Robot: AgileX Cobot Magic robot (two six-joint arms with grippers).
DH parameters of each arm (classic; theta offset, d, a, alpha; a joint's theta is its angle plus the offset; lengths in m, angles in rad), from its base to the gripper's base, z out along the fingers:
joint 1: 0 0.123 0 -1.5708
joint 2: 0.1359 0 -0.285 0
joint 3: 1.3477 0 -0.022 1.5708
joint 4: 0 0.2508 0 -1.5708
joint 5: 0 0 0.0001 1.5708
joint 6: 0 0.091 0 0
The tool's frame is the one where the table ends.
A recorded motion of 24 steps. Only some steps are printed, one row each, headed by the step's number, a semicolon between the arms.
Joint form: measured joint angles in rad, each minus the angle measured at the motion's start. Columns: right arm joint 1, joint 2, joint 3, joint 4, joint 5, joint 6; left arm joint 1, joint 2, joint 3, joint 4, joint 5, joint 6.
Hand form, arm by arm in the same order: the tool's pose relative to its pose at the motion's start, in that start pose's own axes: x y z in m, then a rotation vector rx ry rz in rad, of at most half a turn. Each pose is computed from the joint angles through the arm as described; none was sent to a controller.
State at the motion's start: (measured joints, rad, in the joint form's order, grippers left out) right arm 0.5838 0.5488 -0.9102 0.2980 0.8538 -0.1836; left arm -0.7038 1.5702 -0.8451 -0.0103 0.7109 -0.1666
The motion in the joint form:
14: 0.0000 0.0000 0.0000 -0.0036 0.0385 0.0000; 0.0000 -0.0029 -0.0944 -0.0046 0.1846 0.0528
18: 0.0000 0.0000 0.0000 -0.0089 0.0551 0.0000; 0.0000 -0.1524 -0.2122 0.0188 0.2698 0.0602
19: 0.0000 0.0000 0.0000 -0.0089 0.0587 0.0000; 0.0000 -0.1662 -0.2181 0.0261 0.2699 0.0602
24: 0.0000 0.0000 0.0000 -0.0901 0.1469 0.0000; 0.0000 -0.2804 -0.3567 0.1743 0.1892 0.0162
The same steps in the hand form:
14: 0.0035 0.0004 -0.0001 -0.0043 0.0384 -0.0023; -0.0073 -0.0019 -0.0190 -0.0081 0.0870 0.0505
18: 0.0050 0.0003 -0.0001 -0.0033 0.0554 -0.0057; -0.0176 -0.0024 -0.0883 -0.0006 -0.0958 0.0727
19: 0.0054 0.0003 -0.0002 -0.0040 0.0590 -0.0057; -0.0175 -0.0019 -0.0938 -0.0041 -0.1161 0.0763
24: 0.0142 -0.0044 -0.0012 0.0441 0.1575 -0.0541; -0.0325 0.0056 -0.1688 -0.0815 -0.4660 0.0965

